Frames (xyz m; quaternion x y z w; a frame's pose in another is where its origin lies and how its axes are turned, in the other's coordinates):
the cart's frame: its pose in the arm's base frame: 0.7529 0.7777 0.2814 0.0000 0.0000 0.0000 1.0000
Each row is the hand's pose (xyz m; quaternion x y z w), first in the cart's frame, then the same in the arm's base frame.
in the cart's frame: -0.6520 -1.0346 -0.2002 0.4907 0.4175 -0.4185 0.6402
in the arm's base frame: 0.1009 -0.2569 0.0812 0.4907 0.4175 -0.4185 0.6402
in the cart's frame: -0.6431 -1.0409 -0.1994 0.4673 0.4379 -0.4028 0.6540
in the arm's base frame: 0.1098 -0.2632 0.0820 0.4673 0.4379 -0.4028 0.6540
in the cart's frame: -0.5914 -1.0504 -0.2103 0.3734 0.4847 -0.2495 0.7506
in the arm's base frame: 0.1615 -0.2727 0.0711 0.3734 0.4847 -0.2495 0.7506
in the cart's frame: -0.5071 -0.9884 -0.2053 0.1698 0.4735 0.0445 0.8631
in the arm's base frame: 0.2458 -0.2107 0.0761 0.1698 0.4735 0.0445 0.8631
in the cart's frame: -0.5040 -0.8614 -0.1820 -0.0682 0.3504 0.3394 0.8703
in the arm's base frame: 0.2489 -0.0837 0.0994 -0.0682 0.3504 0.3394 0.8703
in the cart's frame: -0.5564 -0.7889 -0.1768 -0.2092 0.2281 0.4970 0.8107
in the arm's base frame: 0.1965 -0.0112 0.1046 -0.2092 0.2281 0.4970 0.8107
